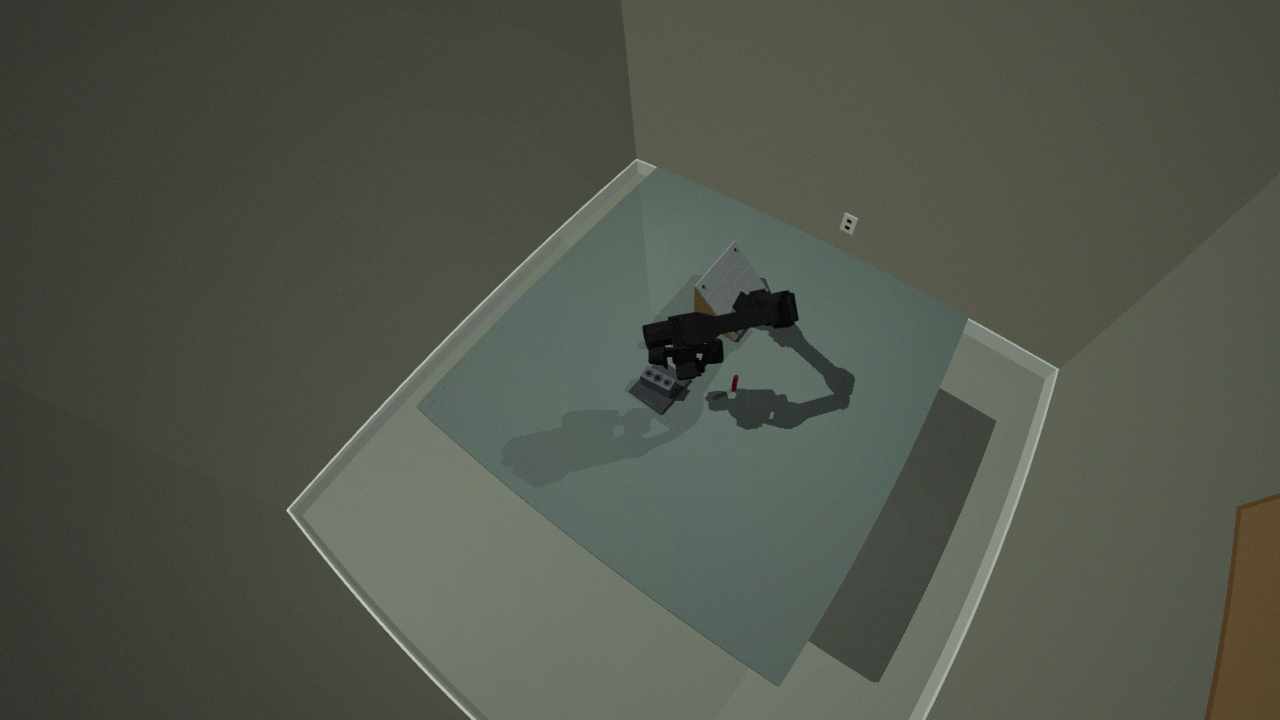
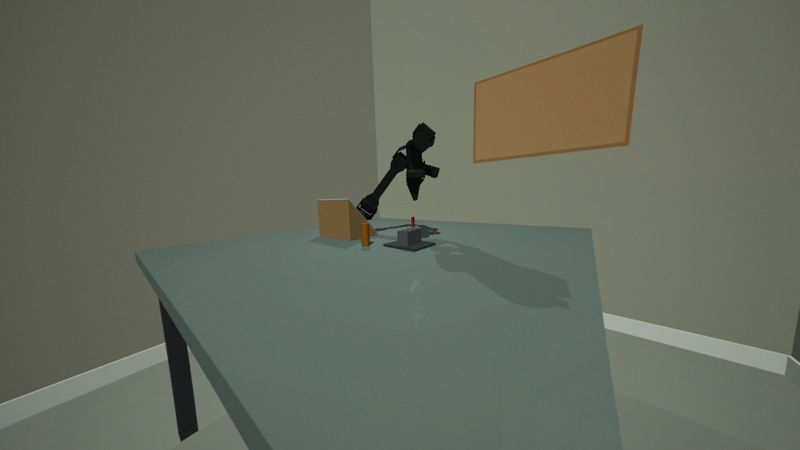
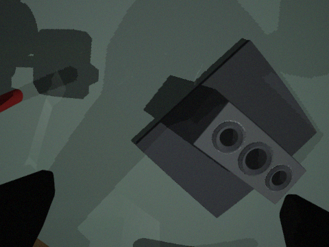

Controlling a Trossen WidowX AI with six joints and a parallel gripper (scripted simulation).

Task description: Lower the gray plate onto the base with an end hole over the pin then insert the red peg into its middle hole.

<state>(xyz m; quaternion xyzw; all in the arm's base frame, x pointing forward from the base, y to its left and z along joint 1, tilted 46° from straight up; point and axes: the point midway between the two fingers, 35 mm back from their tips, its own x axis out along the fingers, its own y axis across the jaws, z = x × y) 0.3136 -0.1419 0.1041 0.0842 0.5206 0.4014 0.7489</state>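
Now: the red peg 80 mm behind my gripper tip, 120 mm to the left of it and 120 mm below it. From my gripper tip the other things lie so: dark base (20 mm ahead, 60 mm to the right, 150 mm below); gray plate (20 mm ahead, 80 mm to the right, 110 mm below); orange cylinder (130 mm behind, 140 mm to the right, 120 mm below).
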